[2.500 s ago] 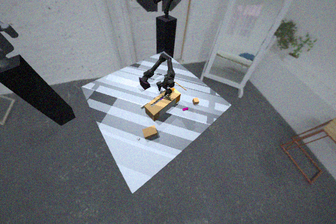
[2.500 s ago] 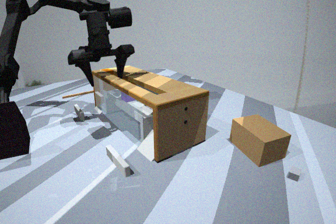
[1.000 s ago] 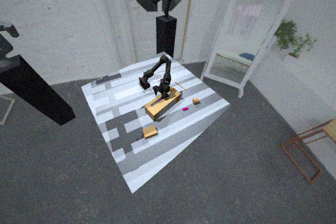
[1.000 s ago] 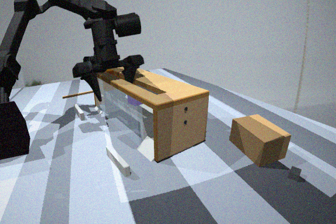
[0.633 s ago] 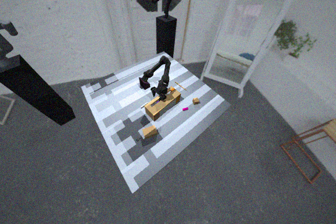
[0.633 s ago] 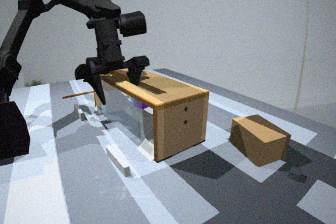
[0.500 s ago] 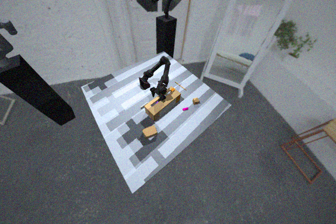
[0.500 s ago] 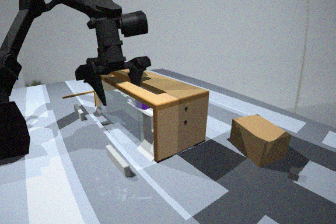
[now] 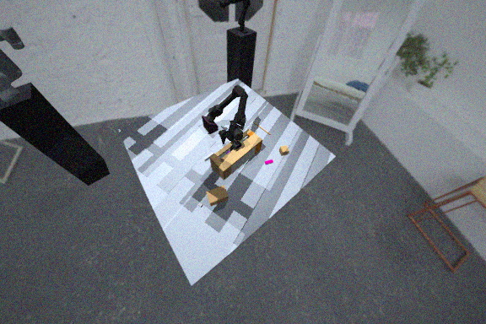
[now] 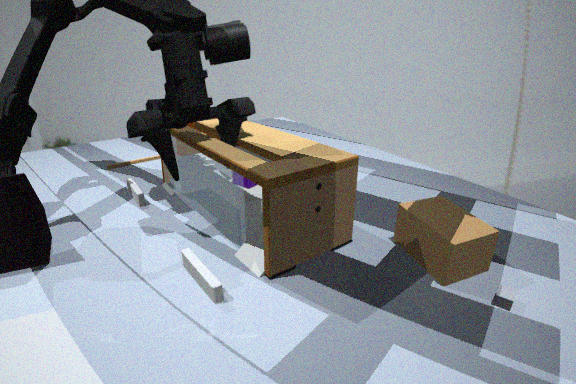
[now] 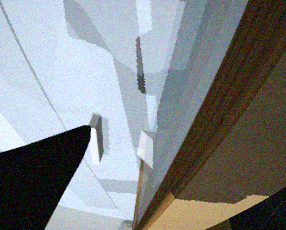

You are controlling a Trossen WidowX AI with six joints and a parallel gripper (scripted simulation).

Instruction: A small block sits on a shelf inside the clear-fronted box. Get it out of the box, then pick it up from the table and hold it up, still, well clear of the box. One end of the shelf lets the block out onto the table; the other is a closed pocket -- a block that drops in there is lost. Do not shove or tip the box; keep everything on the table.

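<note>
Right now the purple block is 60 mm ahead of my gripper tip and 20 mm to the right of it. Also, from my gripper tip: tan brick: 260 mm to the right, 230 mm ahead, 60 mm below; then magenta piece: 260 mm ahead, 200 mm to the left, 80 mm below; then thin stick: 390 mm to the left, 80 mm below, 10 mm behind.
</note>
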